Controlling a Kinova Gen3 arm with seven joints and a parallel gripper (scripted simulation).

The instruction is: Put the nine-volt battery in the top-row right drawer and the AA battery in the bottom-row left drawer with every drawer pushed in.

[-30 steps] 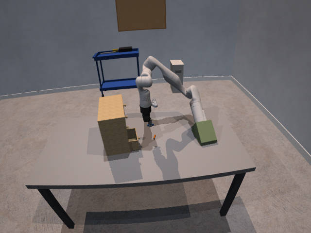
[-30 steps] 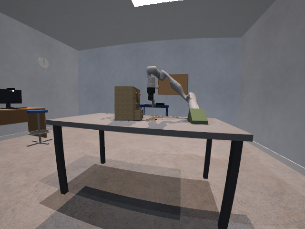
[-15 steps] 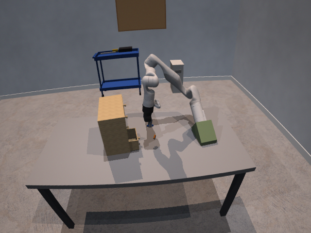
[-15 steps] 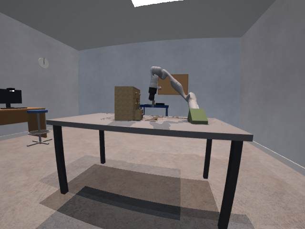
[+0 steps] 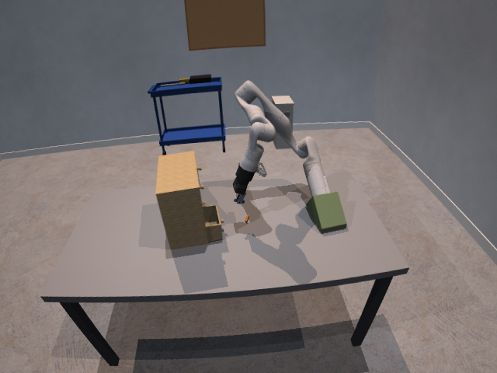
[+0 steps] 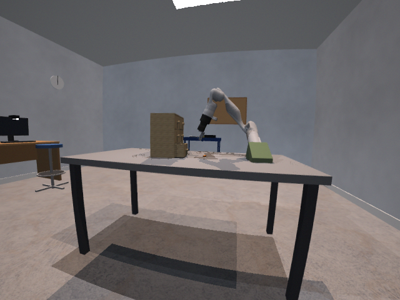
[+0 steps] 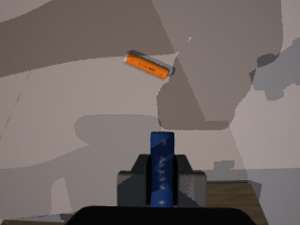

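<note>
My gripper is now 30 mm past the orange AA battery, 20 mm to the left of it and 130 mm above it. Also, from my hand: orange nine-volt battery (260 mm ahead, 40 mm to the right, 80 mm above); blue cylindrical battery (10 mm below).
</note>
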